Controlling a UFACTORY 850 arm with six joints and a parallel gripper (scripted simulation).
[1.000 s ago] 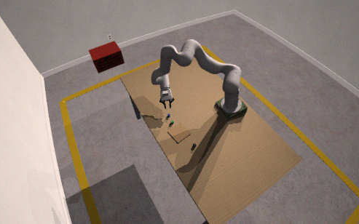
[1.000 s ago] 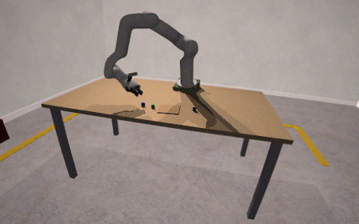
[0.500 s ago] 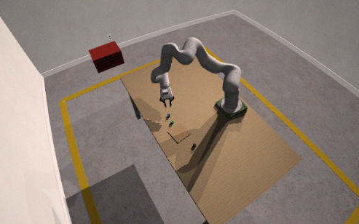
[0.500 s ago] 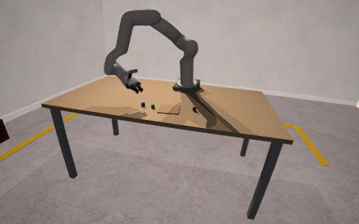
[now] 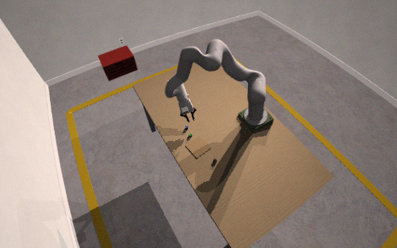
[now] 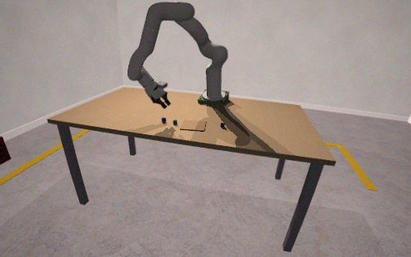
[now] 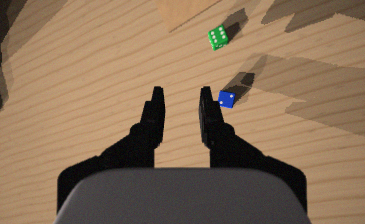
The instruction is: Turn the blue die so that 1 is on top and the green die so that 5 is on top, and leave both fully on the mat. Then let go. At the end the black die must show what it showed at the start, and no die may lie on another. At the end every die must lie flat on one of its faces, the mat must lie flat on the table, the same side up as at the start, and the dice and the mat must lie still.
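The blue die is 40 mm ahead of my hand, 10 mm to the left of it and 90 mm below it. From my hand the other things lie so: mat: 30 mm ahead, 200 mm to the left, 100 mm below; black die: 30 mm behind, 370 mm to the left, 90 mm below; green die: 40 mm ahead, 90 mm to the left, 90 mm below.
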